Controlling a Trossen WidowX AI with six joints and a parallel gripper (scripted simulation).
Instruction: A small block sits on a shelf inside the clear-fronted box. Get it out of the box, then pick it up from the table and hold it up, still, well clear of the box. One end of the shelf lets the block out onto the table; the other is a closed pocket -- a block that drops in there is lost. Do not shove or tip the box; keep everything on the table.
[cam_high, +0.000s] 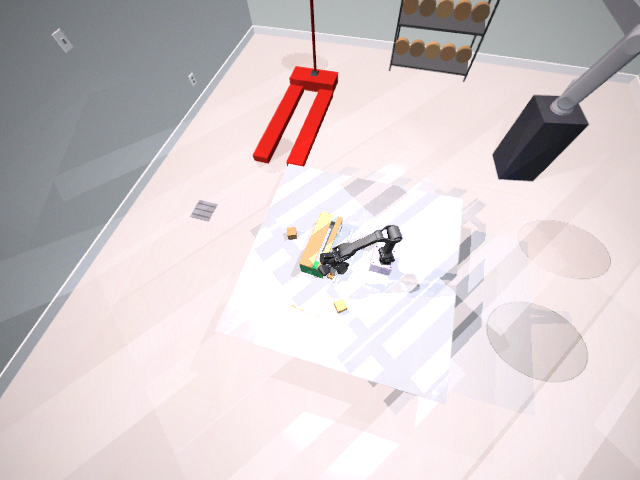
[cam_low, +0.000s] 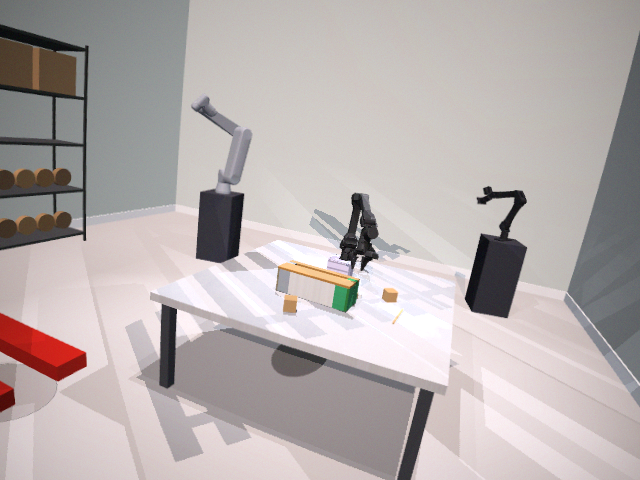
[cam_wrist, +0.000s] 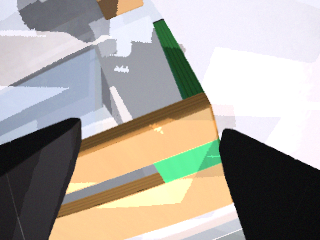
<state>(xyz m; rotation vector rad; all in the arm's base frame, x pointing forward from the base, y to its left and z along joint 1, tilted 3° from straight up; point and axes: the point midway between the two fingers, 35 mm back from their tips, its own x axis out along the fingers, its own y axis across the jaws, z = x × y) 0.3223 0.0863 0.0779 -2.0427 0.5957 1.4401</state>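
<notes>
Right now my gripper tip is 20 mm past the tan block, 10 mm to the right of it and 140 mm above it. The rest, counted from my gripper tip: thin wooden stick (110 mm ahead, 230 mm to the left, 160 mm below); tan box (20 mm ahead, 170 mm to the right, 100 mm below).
</notes>
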